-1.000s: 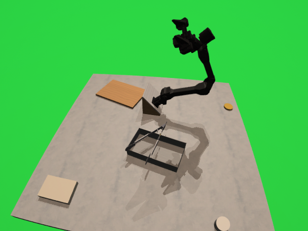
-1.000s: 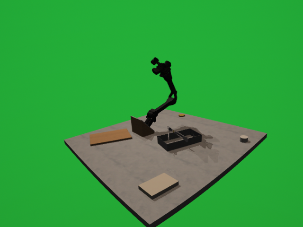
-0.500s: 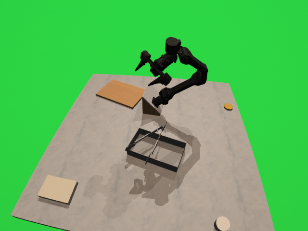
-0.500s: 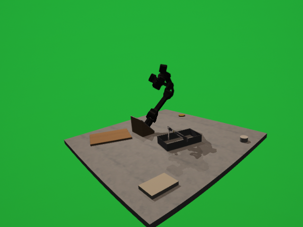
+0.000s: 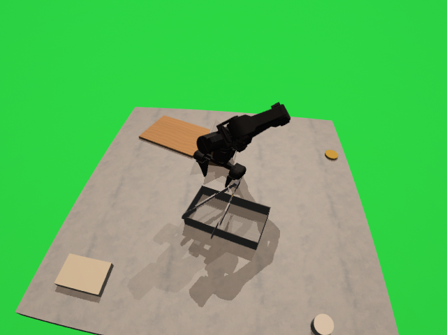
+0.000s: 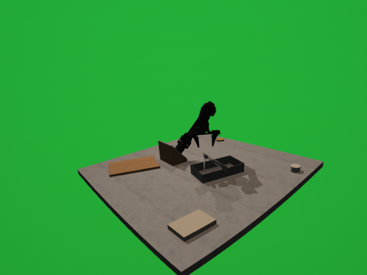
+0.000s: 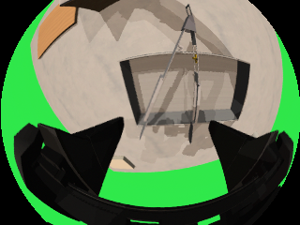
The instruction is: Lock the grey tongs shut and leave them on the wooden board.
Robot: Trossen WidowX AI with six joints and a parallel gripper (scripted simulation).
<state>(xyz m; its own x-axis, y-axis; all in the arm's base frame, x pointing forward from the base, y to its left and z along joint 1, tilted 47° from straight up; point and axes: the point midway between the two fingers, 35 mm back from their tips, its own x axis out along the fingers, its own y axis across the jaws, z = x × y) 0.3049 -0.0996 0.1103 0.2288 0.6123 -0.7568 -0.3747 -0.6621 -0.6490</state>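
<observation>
My gripper tip is now 4 cm short of the grey roasting tin, 6 cm to the right of it and 15 cm above it. From my gripper tip the other things lie so: flat block (38 cm ahead, 41 cm to the right, 17 cm below); then pale round puck (41 cm ahead, 41 cm to the left, 16 cm below); then wooden board (47 cm behind, 31 cm to the right, 17 cm below).
</observation>
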